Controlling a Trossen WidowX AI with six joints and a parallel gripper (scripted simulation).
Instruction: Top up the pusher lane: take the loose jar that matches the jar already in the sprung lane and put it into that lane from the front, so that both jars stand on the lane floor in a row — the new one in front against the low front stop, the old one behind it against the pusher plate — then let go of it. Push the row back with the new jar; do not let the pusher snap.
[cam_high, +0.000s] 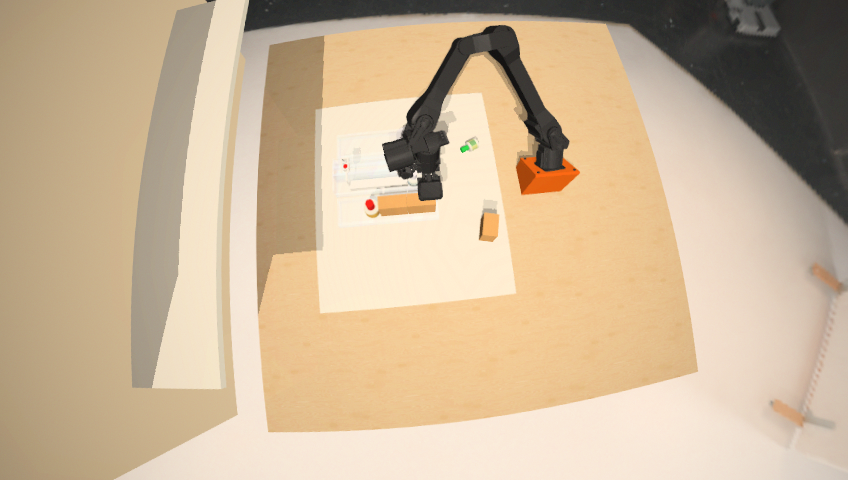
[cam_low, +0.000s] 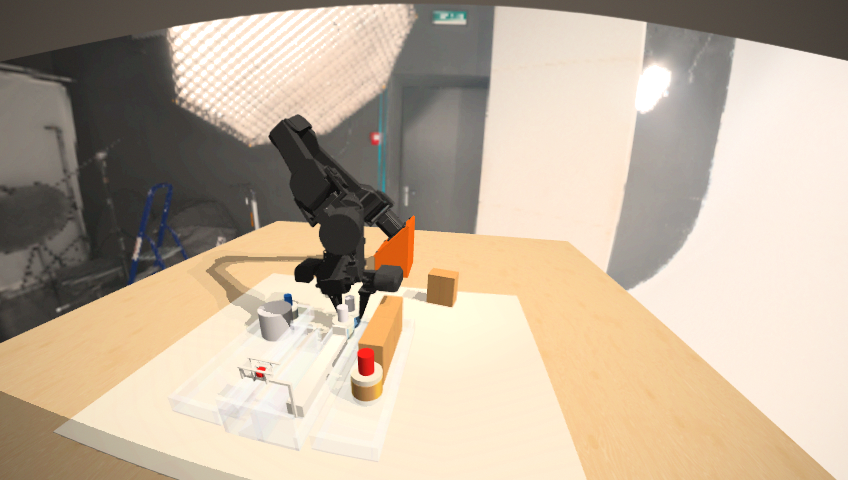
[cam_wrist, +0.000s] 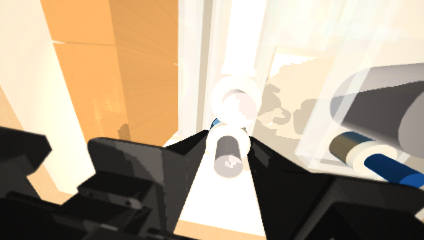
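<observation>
Now: the grey cylinder 3 cm ahead of my gripper tip and 13 cm to the right of it.
</observation>
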